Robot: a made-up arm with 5 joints. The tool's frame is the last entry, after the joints. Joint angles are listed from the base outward. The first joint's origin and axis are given. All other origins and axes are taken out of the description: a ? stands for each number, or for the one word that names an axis. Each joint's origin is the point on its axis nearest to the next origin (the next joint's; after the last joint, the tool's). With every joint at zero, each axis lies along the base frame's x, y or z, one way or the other. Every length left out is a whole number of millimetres.
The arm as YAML. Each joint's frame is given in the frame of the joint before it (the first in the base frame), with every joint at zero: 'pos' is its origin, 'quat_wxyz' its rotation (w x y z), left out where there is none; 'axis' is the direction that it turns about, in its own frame. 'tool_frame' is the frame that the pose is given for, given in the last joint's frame.
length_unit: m
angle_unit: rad
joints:
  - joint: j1
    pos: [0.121, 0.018, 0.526]
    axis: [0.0, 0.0, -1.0]
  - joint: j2
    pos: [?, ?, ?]
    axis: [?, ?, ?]
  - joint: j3
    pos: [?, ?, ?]
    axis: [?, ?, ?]
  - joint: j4
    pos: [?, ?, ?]
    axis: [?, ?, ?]
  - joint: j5
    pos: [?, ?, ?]
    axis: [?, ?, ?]
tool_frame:
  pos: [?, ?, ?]
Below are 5 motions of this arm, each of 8 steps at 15 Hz.
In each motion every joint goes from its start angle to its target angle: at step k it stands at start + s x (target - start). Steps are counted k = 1, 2, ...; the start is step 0. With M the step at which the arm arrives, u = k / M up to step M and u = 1 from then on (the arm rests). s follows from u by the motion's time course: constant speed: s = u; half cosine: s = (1 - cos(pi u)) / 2; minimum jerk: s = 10 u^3 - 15 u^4 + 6 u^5.
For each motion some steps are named. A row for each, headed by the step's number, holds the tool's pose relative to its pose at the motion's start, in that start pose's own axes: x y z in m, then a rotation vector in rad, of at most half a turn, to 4 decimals.
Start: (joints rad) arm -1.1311 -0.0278 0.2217 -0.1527 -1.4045
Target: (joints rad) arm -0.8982 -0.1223 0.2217 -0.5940 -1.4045
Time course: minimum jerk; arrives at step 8
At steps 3, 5, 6, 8:
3: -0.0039 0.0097 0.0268 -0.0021 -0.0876 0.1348
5: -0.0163 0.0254 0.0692 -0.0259 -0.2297 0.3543
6: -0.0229 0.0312 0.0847 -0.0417 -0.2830 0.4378
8: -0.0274 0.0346 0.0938 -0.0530 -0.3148 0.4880

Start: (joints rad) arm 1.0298 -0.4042 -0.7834 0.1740 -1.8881
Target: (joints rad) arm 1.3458 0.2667 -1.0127 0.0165 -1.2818
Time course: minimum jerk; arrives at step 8
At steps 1, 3, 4, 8:
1: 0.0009 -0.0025 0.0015 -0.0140 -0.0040 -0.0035
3: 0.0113 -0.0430 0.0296 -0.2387 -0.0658 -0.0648
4: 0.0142 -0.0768 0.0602 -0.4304 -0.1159 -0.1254
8: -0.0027 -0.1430 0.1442 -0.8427 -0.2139 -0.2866

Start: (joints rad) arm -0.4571 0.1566 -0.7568 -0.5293 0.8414
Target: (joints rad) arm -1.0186 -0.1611 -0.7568 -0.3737 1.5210
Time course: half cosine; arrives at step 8
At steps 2, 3, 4, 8:
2: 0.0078 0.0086 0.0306 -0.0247 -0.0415 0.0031
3: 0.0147 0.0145 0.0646 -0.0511 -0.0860 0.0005
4: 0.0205 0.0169 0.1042 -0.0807 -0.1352 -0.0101
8: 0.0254 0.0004 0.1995 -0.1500 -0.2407 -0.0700

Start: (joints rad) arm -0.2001 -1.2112 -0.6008 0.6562 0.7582
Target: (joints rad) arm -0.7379 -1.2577 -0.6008 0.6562 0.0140
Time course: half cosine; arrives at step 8
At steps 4, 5, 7, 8:
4: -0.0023 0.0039 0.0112 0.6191 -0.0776 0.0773
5: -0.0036 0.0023 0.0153 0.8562 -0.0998 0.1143
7: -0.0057 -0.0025 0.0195 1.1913 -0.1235 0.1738
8: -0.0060 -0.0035 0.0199 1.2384 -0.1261 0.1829

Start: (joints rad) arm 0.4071 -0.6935 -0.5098 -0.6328 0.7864
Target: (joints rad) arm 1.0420 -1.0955 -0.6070 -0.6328 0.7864
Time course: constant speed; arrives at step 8
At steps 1, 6, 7, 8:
1: 0.0121 -0.0247 0.0090 -0.0759 -0.0605 -0.0278
6: 0.0530 -0.1113 0.1017 -0.4307 -0.4076 -0.1120
7: 0.0562 -0.1192 0.1269 -0.4957 -0.4848 -0.1172
8: 0.0575 -0.1235 0.1530 -0.5582 -0.5642 -0.1182

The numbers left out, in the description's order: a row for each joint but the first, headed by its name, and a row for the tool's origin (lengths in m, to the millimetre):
j2: xyz 0.072 -0.039 0.0, axis 0.0 1.0 0.0
j3: xyz 0.047 0.0 0.106, axis 0.0 1.0 0.0
j4: xyz 0.228 0.0 0.003, axis 0.0 1.0 0.0
j5: xyz 0.049 0.0 -0.027, axis -1.0 0.0 0.0
tool: xyz 0.0 0.027 -0.019

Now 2 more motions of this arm.
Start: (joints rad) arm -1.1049 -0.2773 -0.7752 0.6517 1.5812
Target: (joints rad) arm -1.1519 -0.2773 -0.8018 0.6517 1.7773
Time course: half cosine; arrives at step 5
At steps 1, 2, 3, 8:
1: 0.0000 -0.0009 0.0007 -0.0170 -0.0041 -0.0026
2: 0.0000 -0.0031 0.0025 -0.0613 -0.0145 -0.0098
3: 0.0000 -0.0060 0.0047 -0.1161 -0.0269 -0.0195
8: 0.0000 -0.0093 0.0073 -0.1771 -0.0399 -0.0311

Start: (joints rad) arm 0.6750 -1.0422 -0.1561 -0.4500 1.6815
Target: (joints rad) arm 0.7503 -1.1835 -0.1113 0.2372 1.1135
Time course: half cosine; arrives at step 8
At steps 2, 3, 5, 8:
2: -0.0047 0.0001 0.0007 0.0721 -0.0064 0.0863
3: -0.0107 -0.0006 0.0015 0.1516 -0.0039 0.1824
5: -0.0273 -0.0054 0.0038 0.3352 0.0417 0.4081
8: -0.0424 -0.0130 0.0059 0.4767 0.1192 0.5843

